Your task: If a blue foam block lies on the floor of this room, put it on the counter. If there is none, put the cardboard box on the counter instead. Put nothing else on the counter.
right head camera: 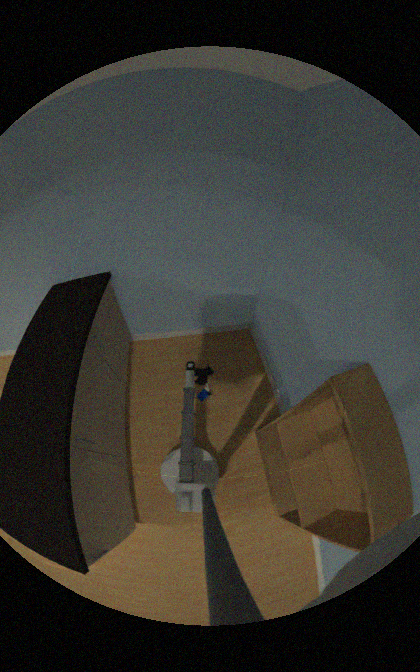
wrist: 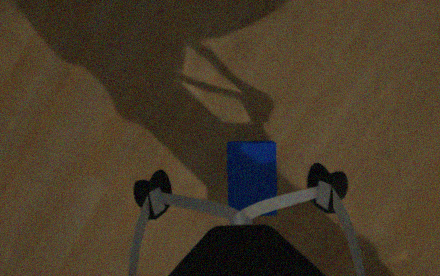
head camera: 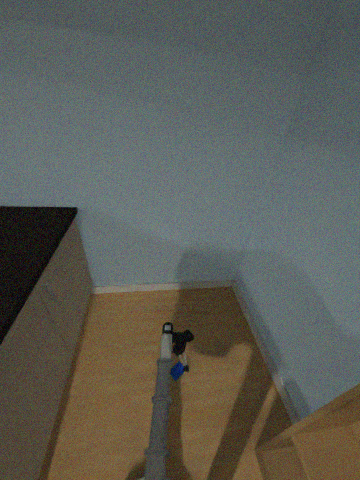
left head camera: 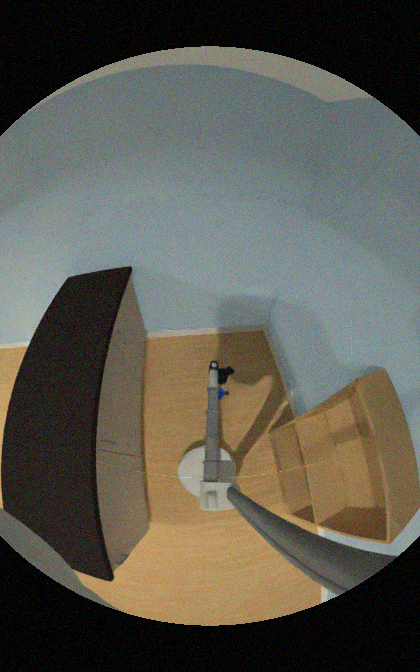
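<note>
A blue foam block (head camera: 177, 371) (left head camera: 221, 394) (right head camera: 203, 395) (wrist: 252, 172) lies on the wooden floor. In the wrist view it shows upright and square to the gripper, beyond and between the two fingertips, its lower end partly behind the finger links. My gripper (wrist: 238, 182) is open and points down above the block, with floor showing between each fingertip and the block. The counter (head camera: 25, 250) (left head camera: 60, 425) (right head camera: 37, 425) has a dark top and stands on the left. The cardboard box named in the task cannot be made out in these views.
An open wooden shelf unit (left head camera: 400, 450) (right head camera: 387, 450) stands on the right; part of it shows at the lower right of the head view. Blue walls meet in a corner beyond the arm (head camera: 160, 420) (left head camera: 212, 425) (right head camera: 187, 425). The round base (left head camera: 190, 472) (right head camera: 172, 470) stands between counter and shelf.
</note>
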